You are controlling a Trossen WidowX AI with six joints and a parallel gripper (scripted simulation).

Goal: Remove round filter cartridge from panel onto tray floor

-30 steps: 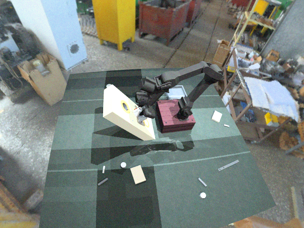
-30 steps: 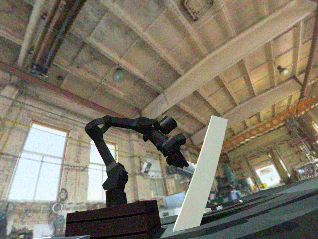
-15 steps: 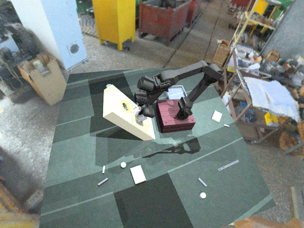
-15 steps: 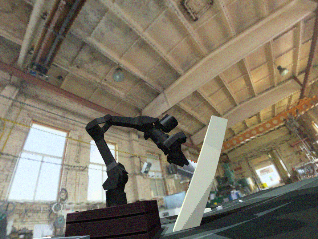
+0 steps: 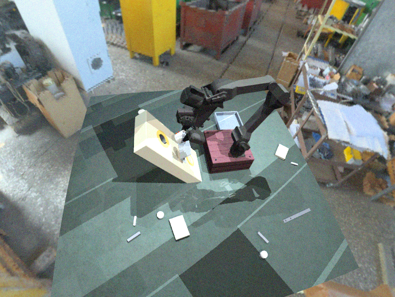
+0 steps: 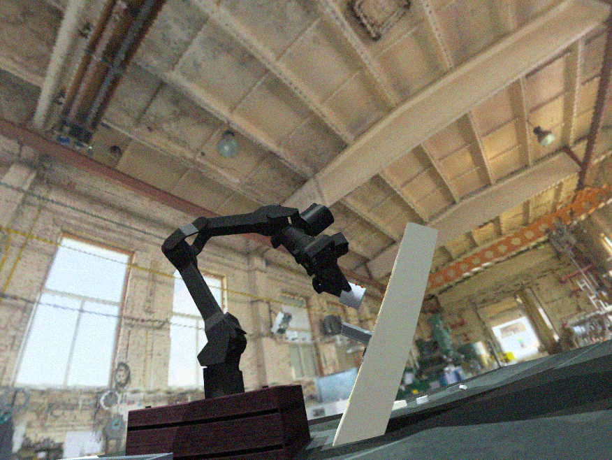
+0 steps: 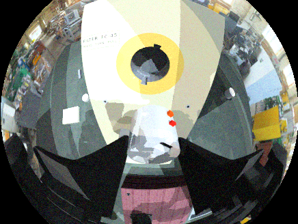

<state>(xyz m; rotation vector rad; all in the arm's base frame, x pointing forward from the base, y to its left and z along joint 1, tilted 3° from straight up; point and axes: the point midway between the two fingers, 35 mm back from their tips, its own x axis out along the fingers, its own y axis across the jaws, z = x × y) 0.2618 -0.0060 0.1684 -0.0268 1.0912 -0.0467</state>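
Right now the grey tray is 330 mm behind my gripper tip, 270 mm to the right of it and 230 mm below it. The rest, counted from my gripper tip: grey bracket: 10 mm to the left, 100 mm below; cream service panel: 50 mm ahead, 10 mm to the left, 80 mm below; white round filter cartridge: right at my gripper tip.
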